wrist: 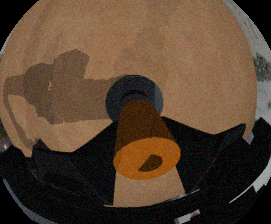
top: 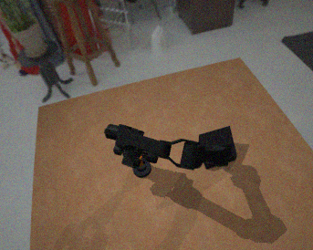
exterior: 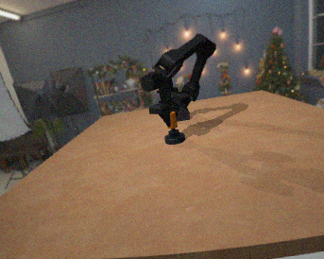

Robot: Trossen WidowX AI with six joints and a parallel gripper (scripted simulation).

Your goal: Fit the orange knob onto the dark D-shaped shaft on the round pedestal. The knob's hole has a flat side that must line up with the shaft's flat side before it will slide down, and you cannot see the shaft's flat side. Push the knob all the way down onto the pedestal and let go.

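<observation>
Now: the orange knob 2 cm above my gripper tip. From my gripper tip the other things lie so: round pedestal (4 cm below).
</observation>
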